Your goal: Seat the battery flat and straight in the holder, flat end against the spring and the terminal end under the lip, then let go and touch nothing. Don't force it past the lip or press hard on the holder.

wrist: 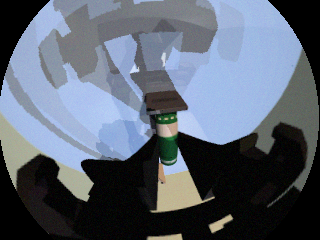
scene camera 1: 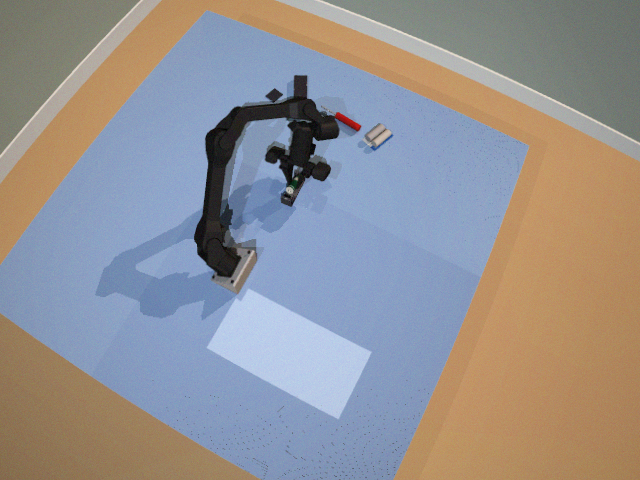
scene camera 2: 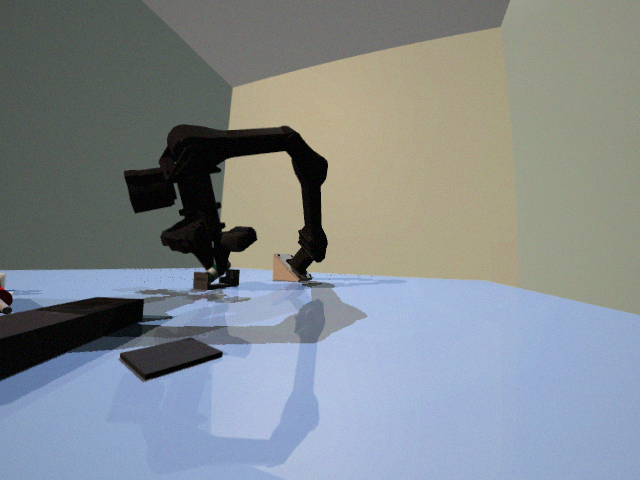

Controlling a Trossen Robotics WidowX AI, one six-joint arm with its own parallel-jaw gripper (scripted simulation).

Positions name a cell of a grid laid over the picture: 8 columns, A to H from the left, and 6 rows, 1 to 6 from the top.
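There's a flat dark plate (scene camera 2: B5) here, and I can see a battery (wrist: E4) too. You'd also spot my gripper (scene camera 2: C4), and that gripper is visible in the wrist view (wrist: E4) as well. Scene camera 1 has my gripper too (scene camera 1: D3).
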